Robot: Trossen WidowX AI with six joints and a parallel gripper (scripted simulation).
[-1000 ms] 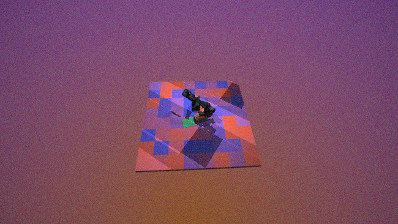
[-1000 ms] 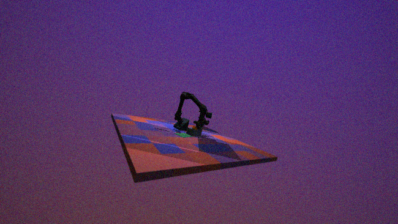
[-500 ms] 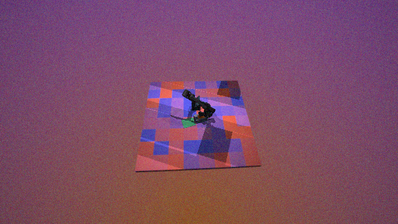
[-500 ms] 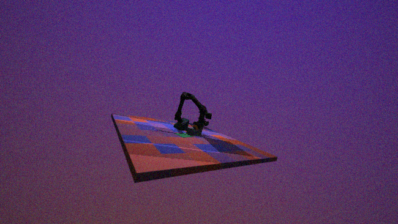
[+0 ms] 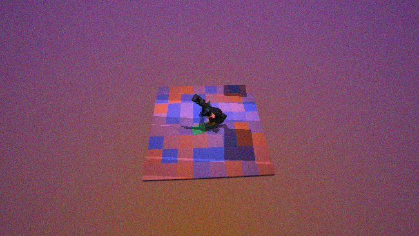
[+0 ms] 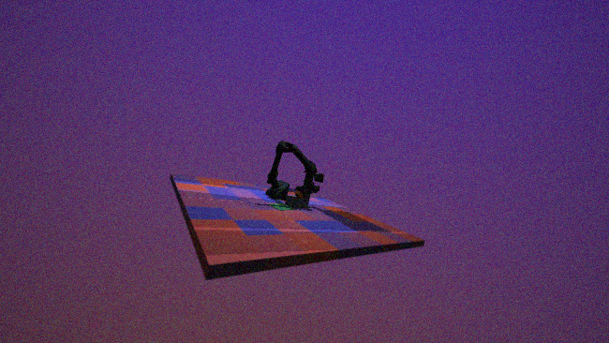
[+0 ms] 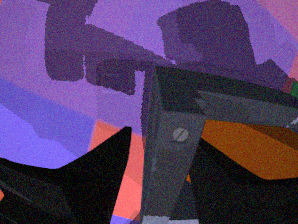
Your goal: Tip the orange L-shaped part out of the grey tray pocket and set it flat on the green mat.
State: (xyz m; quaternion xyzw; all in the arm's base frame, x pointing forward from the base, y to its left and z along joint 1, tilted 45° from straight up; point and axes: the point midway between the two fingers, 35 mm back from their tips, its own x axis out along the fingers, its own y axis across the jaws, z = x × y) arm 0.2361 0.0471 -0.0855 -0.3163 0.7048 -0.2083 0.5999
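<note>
Right now my gripper tip is 50 mm to the left of the orange L-shaped part and 10 mm below it. Round my gripper tip: green mat 220 mm to the right, 50 mm below, 40 mm ahead.
</note>
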